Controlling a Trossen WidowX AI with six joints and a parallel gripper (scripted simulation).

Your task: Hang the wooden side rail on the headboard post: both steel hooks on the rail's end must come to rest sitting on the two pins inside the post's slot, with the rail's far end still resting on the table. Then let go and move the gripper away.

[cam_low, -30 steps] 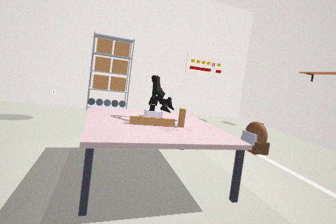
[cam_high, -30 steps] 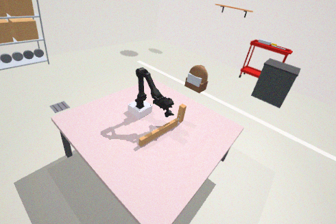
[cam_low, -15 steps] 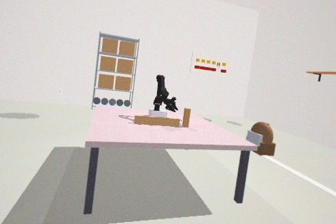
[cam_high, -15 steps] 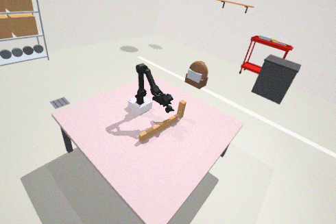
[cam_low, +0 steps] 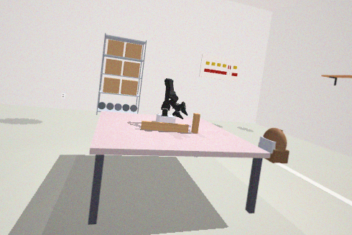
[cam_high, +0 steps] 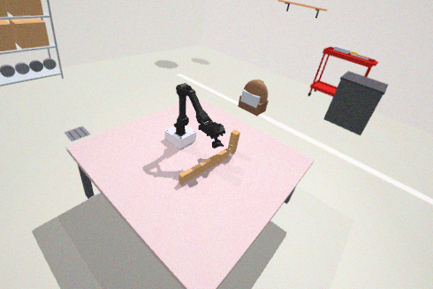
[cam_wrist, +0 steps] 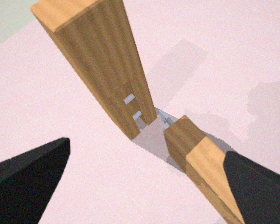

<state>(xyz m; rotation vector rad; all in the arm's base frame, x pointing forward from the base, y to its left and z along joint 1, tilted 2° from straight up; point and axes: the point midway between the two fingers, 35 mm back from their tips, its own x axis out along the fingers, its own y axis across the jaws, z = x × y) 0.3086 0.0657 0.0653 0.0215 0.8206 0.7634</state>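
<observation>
My gripper tip is 90 mm to the right of the wooden headboard post, 50 mm above it and 40 mm short of it.
</observation>
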